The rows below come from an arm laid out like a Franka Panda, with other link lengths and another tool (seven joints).
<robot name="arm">
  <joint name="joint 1" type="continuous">
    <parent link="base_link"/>
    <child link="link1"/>
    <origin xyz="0 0 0.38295" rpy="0 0 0"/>
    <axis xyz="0 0 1"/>
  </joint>
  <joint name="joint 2" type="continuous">
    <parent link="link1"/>
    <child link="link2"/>
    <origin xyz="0 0 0" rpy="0 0 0"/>
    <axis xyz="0 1 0"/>
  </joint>
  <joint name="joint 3" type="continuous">
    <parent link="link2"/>
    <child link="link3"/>
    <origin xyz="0 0 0.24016" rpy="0 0 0"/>
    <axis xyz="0 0 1"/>
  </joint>
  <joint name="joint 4" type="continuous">
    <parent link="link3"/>
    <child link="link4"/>
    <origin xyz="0.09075 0 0" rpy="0 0 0"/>
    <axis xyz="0 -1 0"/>
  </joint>
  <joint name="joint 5" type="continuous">
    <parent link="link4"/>
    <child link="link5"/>
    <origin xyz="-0.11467 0 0.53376" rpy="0 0 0"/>
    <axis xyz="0 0 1"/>
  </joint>
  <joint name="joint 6" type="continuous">
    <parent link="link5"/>
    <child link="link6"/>
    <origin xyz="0 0 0" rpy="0 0 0"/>
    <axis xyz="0 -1 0"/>
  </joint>
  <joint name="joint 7" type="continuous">
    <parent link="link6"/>
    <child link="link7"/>
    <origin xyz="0.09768 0 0" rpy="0 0 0"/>
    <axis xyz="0 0 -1"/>
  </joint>
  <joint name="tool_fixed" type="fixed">
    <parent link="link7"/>
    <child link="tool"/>
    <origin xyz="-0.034 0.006 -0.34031" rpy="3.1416 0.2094 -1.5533"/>
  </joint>
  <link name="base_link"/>
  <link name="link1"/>
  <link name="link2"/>
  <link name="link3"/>
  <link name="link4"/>
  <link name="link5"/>
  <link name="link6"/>
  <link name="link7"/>
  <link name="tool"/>
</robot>
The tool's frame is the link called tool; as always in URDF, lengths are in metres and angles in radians. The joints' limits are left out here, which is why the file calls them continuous.
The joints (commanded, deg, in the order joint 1, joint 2, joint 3, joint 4, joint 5, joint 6, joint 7), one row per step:
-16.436, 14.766, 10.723, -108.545, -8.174, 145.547, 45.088
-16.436, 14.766, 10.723, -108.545, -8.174, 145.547, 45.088
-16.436, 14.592, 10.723, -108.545, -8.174, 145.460, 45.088
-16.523, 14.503, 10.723, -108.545, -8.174, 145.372, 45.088
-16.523, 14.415, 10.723, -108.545, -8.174, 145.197, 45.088
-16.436, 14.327, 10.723, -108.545, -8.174, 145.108, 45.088
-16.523, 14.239, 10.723, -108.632, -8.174, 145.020, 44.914
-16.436, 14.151, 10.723, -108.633, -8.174, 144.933, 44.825
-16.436, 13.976, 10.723, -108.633, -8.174, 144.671, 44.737
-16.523, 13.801, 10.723, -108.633, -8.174, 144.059, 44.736
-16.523, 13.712, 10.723, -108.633, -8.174, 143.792, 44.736
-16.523, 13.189, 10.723, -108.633, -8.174, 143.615, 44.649
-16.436, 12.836, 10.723, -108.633, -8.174, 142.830, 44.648
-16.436, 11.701, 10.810, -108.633, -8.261, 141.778, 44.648
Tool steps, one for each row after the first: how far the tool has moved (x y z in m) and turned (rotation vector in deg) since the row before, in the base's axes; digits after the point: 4 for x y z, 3 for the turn. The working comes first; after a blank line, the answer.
Tool pose at each row, in the base's axes (x y z in m, rotation vector in deg; the steps are taken from these numbers as rounded here):
0.8562, -0.0681, 0.1114, -59.944, 137.254, -10.995
0.8562, -0.0681, 0.1114, -59.944, 137.254, -10.995
0.8566, -0.0683, 0.1137, -59.931, 137.192, -11.093
0.8564, -0.0697, 0.1147, -59.832, 137.251, -11.152
0.8559, -0.0699, 0.1153, -59.856, 137.341, -11.138
0.8560, -0.0687, 0.1163, -59.963, 137.303, -11.135
0.8550, -0.0701, 0.1162, -60.117, 137.366, -11.156
0.8551, -0.0689, 0.1172, -60.337, 137.290, -11.162
0.8545, -0.0692, 0.1188, -60.478, 137.355, -11.184
0.8521, -0.0708, 0.1192, -60.485, 137.830, -11.055
0.8511, -0.0710, 0.1196, -60.529, 138.005, -10.996
0.8525, -0.0717, 0.1266, -60.579, 137.709, -11.341
0.8502, -0.0709, 0.1291, -60.794, 138.100, -11.211
0.8497, -0.0713, 0.1420, -60.984, 138.090, -11.641

0.0000, 0.0000, 0.0000, 0.000, 0.000, 0.000
0.0004, -0.0002, 0.0023, -0.047, -0.081, -0.006
-0.0002, -0.0014, 0.0010, -0.023, 0.003, -0.094
-0.0005, -0.0002, 0.0006, -0.020, 0.090, -0.013
0.0001, 0.0012, 0.0010, -0.023, 0.005, 0.081
-0.0010, -0.0014, -0.0001, -0.079, 0.103, 0.071
0.0001, 0.0012, 0.0010, -0.056, 0.010, 0.163
-0.0006, -0.0003, 0.0016, -0.076, 0.101, 0.062
-0.0024, -0.0016, 0.0004, -0.032, 0.443, -0.133
-0.0010, -0.0002, 0.0004, -0.017, 0.180, -0.021
0.0014, -0.0007, 0.0070, -0.175, -0.318, 0.067
-0.0023, 0.0008, 0.0025, -0.076, 0.443, 0.025
-0.0005, -0.0004, 0.0129, -0.347, -0.040, 0.042

